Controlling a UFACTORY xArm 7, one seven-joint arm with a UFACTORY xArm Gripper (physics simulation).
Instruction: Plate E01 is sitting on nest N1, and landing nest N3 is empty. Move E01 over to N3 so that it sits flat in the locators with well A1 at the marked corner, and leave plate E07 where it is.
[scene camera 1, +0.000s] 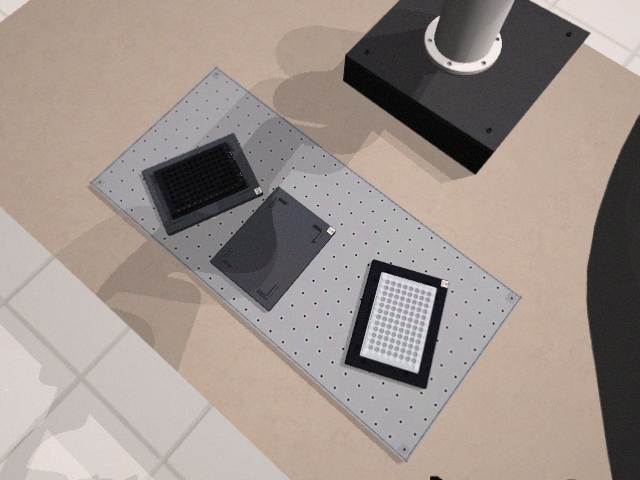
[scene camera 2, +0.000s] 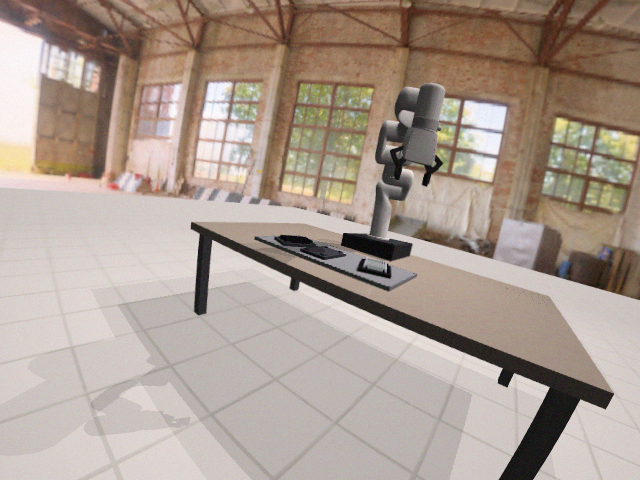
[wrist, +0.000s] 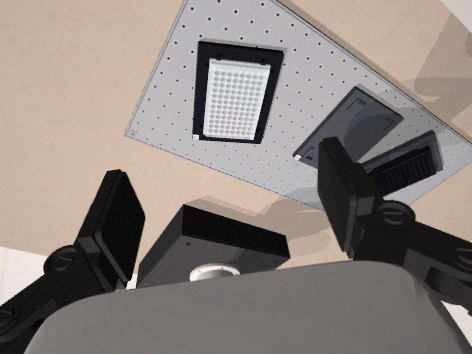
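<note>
A white 96-well plate (scene camera 1: 398, 322) (scene camera 2: 374, 266) (wrist: 235, 100) sits in a black nest (scene camera 1: 366, 310) (wrist: 201, 90). A black well plate (scene camera 1: 201, 180) (wrist: 410, 170) sits in a dark grey nest (scene camera 1: 217, 206) at the board's other end. The empty nest (scene camera 1: 273, 248) (scene camera 2: 323, 252) (wrist: 350, 130), with corner locators, lies between them. Each nest has a small white tag at one corner. The plate and nest names are not readable, so I cannot tell which plate is E01. My gripper (scene camera 2: 411, 180) (wrist: 225, 179) is open and empty, high above the table, apart from both plates.
The nests stand on a perforated grey board (scene camera 1: 310, 330) (scene camera 2: 398, 283) (wrist: 160, 125) on the tan table (scene camera 2: 491, 304). The arm's black base block (scene camera 1: 413, 98) (scene camera 2: 377, 246) (wrist: 220, 245) stands beside the board's long edge. A dark curved shape crosses the right side of the first scene view.
</note>
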